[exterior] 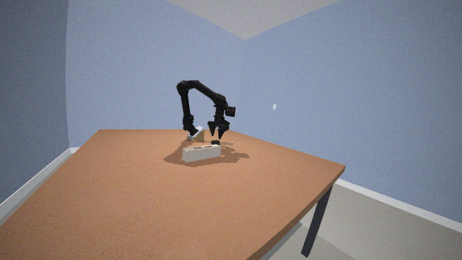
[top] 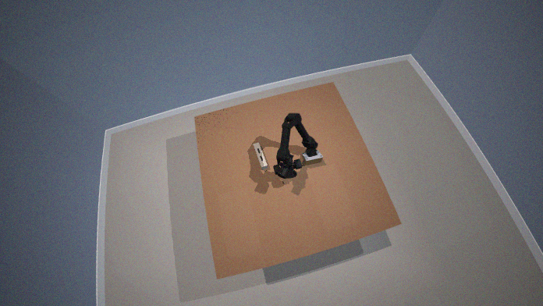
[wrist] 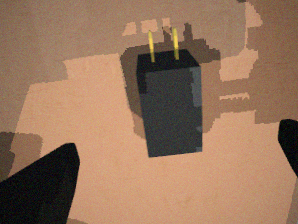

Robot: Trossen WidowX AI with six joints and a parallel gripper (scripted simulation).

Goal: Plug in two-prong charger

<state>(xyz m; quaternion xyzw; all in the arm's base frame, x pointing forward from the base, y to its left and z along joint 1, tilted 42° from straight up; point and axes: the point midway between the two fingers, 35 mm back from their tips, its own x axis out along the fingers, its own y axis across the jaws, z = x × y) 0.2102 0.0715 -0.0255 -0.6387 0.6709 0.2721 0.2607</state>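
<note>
My gripper tip is now 4 cm above the black two-prong charger and 2 cm to the right of it.
</note>
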